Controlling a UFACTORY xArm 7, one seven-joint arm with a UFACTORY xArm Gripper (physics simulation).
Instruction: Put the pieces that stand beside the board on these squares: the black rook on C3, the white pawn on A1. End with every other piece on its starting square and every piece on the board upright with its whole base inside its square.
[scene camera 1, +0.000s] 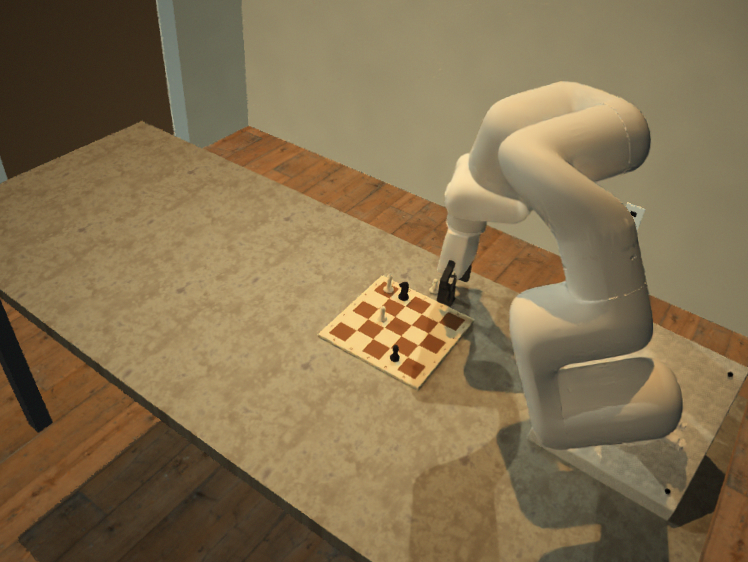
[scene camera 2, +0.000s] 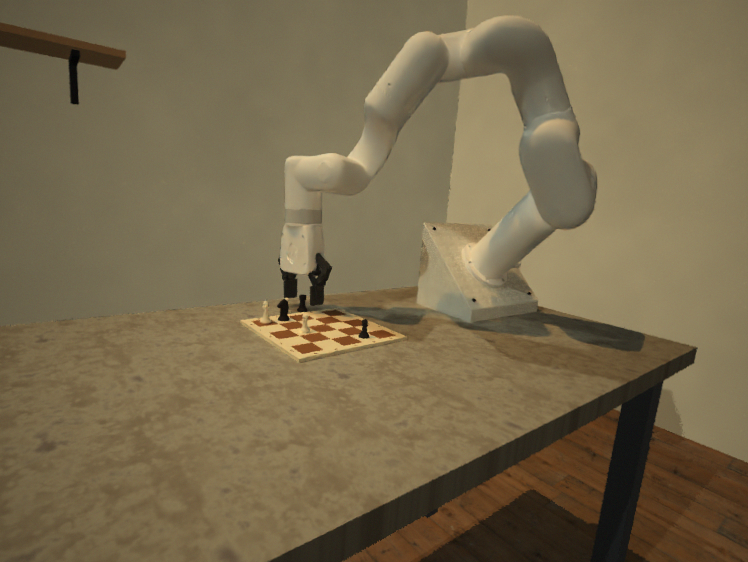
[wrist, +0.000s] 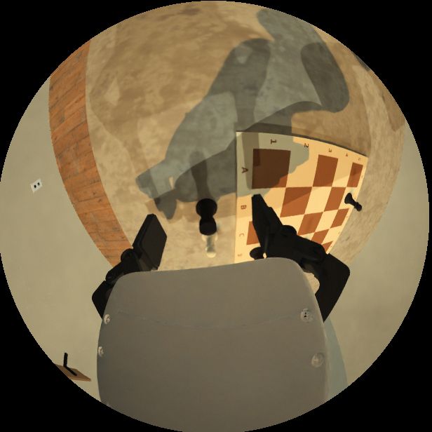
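My gripper is open and empty, low over the black rook, whose top lies between the open fingers in the wrist view. The rook stands upright on the table beside the board's row 1 edge; the fingers hide it in scene camera 1. The white pawn stands just beyond the rook, partly hidden behind it in the wrist view. On the board, square A1 and square C3 are bare.
A black knight stands on D1, a white piece on E1, another white piece on D3, and a black pawn on B5. All look upright.
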